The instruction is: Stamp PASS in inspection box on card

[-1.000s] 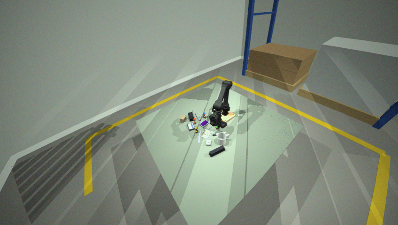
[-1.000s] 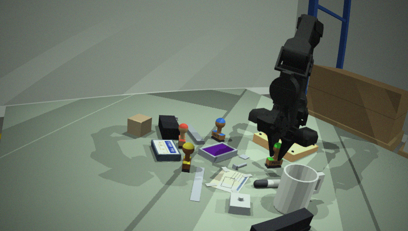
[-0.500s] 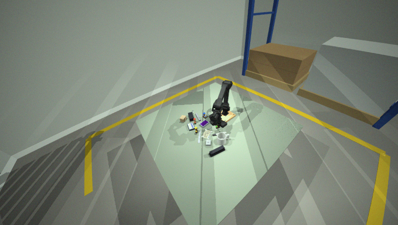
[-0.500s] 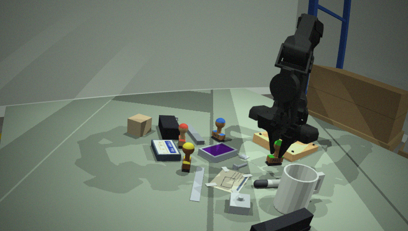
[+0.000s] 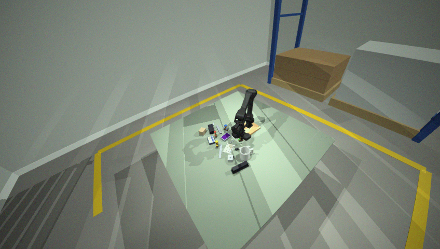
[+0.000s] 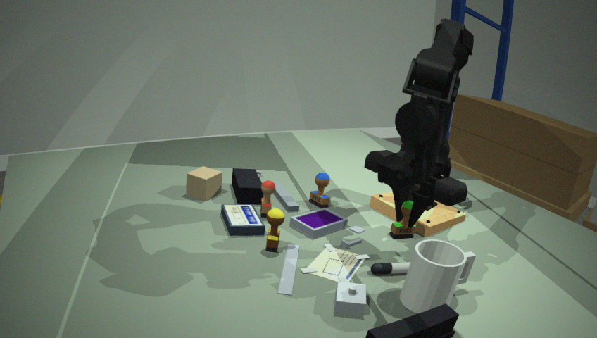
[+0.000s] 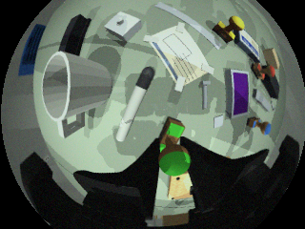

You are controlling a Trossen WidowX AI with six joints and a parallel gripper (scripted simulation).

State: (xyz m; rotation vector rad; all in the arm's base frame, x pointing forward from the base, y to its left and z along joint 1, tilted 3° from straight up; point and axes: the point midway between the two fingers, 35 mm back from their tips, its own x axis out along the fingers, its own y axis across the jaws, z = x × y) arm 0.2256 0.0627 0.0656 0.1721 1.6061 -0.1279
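The purple ink pad is 20 mm ahead of my gripper tip, 160 mm to the right of it and 60 mm below it. The rest, counted from my gripper tip: pass stamp right at my gripper tip; then marker 50 mm ahead, 30 mm to the left, 50 mm below; then card 110 mm ahead, 50 mm to the right, 60 mm below.
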